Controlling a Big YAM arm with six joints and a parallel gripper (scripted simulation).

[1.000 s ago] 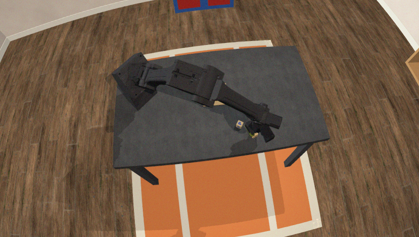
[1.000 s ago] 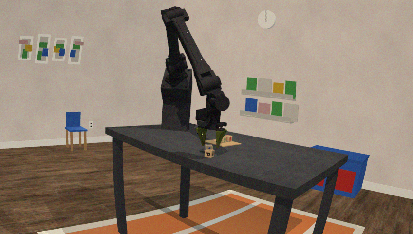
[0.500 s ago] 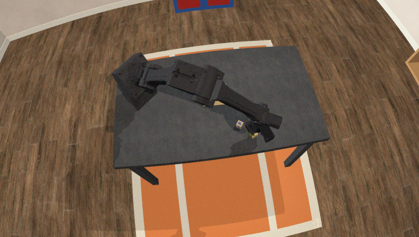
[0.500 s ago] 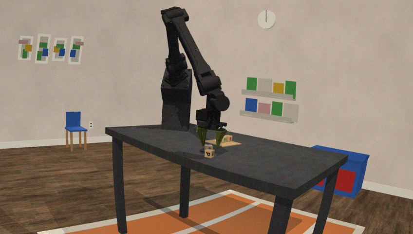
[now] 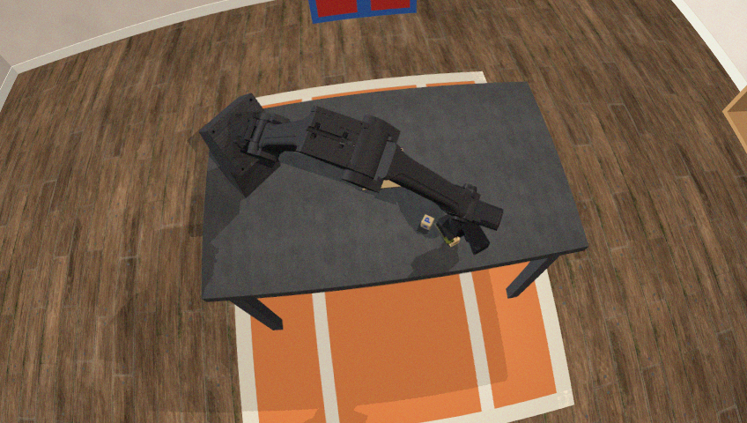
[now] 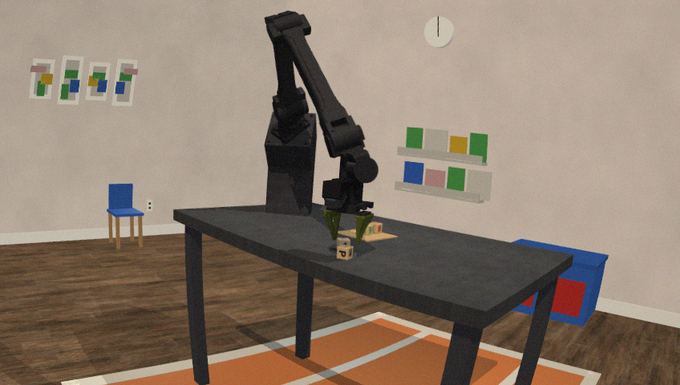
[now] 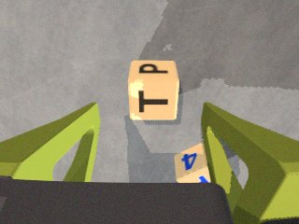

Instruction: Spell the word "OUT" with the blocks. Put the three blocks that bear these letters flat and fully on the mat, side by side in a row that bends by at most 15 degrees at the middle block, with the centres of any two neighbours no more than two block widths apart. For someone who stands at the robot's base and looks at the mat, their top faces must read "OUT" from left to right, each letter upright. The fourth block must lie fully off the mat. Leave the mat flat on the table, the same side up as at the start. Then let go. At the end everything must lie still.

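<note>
My gripper is now 3 cm above the T block. The rest, counted from my hand: green-lettered block: 9 cm behind, 31 cm to the left, 3 cm below; P block: 5 cm behind, 8 cm to the left, 3 cm below; tan mat: 9 cm behind, 31 cm to the left, 5 cm below.
</note>
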